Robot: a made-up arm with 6 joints.
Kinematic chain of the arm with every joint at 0, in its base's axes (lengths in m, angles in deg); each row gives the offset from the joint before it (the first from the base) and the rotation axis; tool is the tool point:
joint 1: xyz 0 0 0.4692 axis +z
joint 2: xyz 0.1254 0 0 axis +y
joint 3: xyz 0 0 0.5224 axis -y
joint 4: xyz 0 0 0.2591 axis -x
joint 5: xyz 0.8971 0 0 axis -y
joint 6: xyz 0.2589 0 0 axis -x
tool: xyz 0 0 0
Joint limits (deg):
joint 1: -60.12..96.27
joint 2: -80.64..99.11
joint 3: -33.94..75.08
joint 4: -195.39..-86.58
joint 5: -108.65..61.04
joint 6: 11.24..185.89
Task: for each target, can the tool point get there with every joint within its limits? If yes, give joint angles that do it. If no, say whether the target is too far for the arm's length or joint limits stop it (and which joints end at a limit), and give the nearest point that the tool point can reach.
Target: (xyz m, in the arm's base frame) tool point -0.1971 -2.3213 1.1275
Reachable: no: too far | nearest point -0.1295 -1.5257 0.9134 | short by 0.827 m
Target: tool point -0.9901 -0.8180 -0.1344
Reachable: no: joint limits stop it (at a limit: joint 2, joint 3, joint 5) | nearest point -1.0328 -0.8533 0.4292 | short by 0.566 m
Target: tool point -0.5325 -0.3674 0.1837
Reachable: no: joint limits stop it (at a limit: joint 2, joint 3, joint 5) | nearest point -1.1027 -0.7608 0.4292 | short by 0.735 m
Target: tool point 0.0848 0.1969 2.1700
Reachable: yes | joints 62.41 -4.83 65.27 -138.64 -5.37 114.06
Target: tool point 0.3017 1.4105 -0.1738
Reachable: yes | joints 77.00 67.82 2.91 -170.47 -33.00 76.49
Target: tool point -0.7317 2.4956 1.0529
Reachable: no: too far | nearest point -0.2960 1.7506 0.8640 | short by 0.884 m
